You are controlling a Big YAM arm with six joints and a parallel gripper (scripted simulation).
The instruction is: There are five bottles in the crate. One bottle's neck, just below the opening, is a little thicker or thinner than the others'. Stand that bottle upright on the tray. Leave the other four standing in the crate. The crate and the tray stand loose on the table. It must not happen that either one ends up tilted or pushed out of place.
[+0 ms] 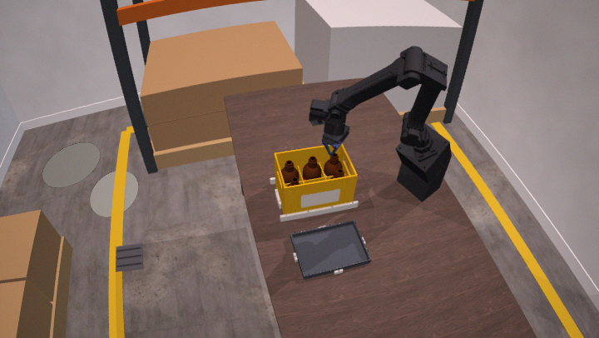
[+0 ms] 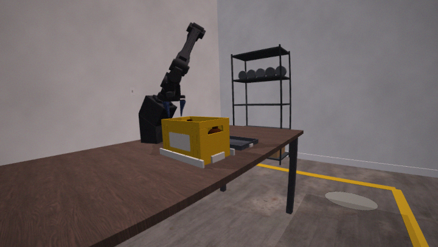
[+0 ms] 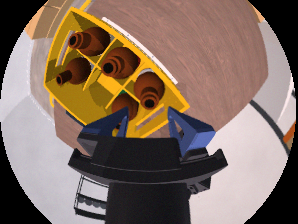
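My gripper is now 11 cm above the yellow crate, 8 cm short of it and 5 cm to the right of it. Also, from my hand: glass bottle 16 cm ahead, 11 cm to the left, 11 cm below; then dark tray 33 cm to the left, 18 cm below, 5 cm ahead.
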